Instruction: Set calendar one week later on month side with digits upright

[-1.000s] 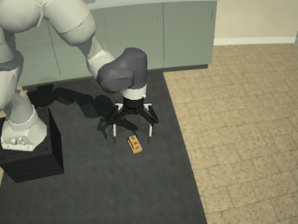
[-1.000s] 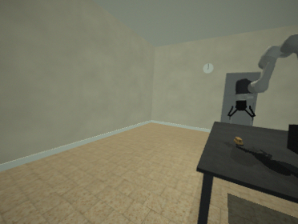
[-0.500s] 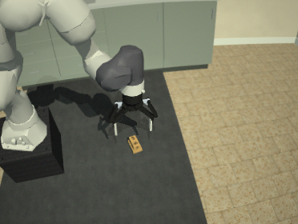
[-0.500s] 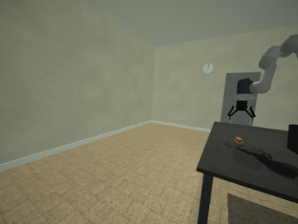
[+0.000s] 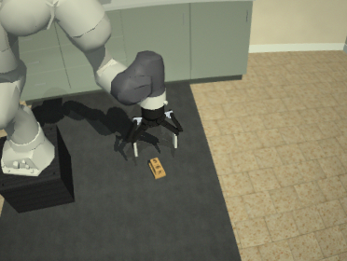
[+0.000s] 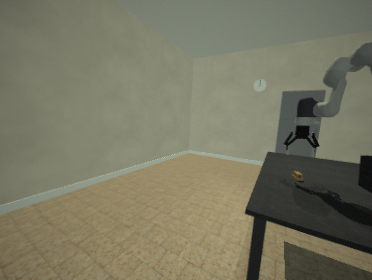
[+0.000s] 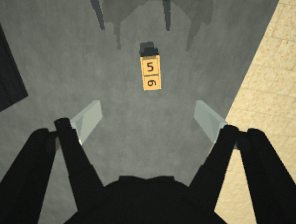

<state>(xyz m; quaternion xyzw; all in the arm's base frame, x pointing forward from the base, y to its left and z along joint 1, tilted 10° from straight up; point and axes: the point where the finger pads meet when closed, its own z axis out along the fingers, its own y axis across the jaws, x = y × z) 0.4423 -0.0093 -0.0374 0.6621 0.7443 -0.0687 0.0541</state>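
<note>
The orange calendar cube lies 140 mm below my hand and 20 mm to the left of it. Also, from my hand: orange calendar tray (160 mm below, 30 mm to the left).
</note>
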